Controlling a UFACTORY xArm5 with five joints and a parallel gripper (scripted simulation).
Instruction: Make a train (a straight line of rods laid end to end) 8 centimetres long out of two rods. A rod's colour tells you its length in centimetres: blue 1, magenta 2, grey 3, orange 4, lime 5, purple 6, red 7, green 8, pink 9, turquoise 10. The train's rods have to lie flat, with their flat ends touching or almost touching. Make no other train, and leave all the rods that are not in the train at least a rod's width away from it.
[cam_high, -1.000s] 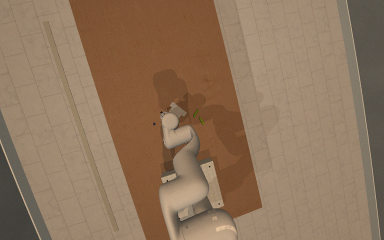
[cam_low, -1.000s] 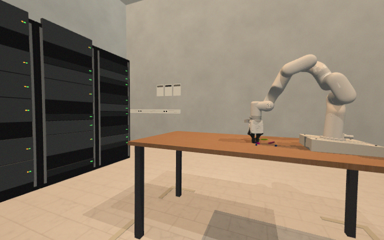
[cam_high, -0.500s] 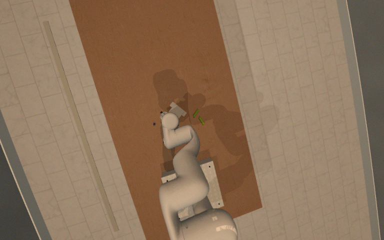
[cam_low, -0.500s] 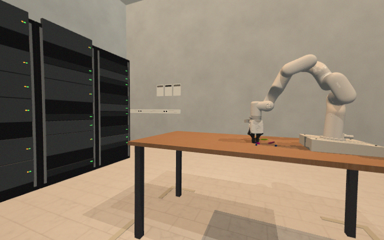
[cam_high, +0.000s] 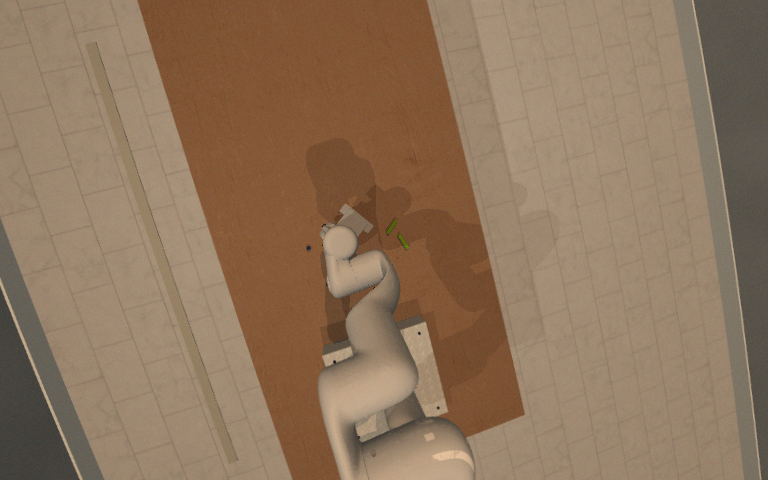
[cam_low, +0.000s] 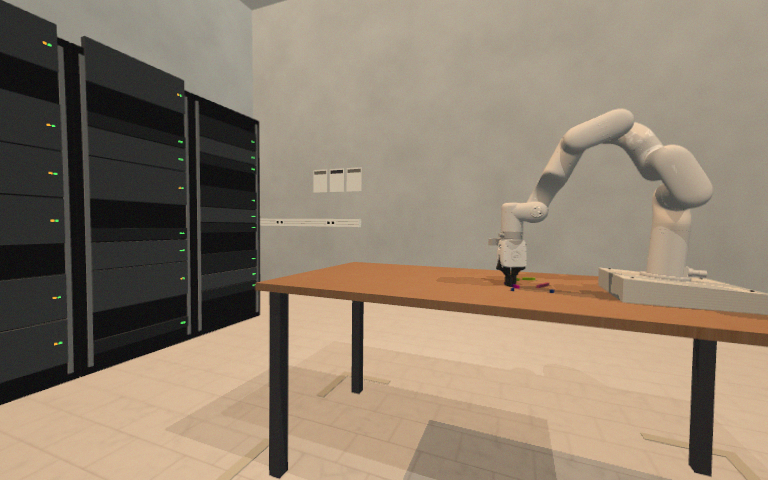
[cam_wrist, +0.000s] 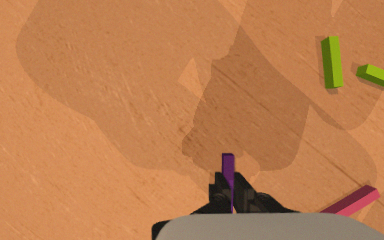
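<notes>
My gripper is now 30 mm past the magenta rod, 20 mm to the right of it and 20 mm above it. Round my hand: blue rod 30 mm behind, 90 mm to the left, 20 mm below; purple rod 20 mm below; pink rod 100 mm behind, 70 mm to the right, 20 mm below.
</notes>
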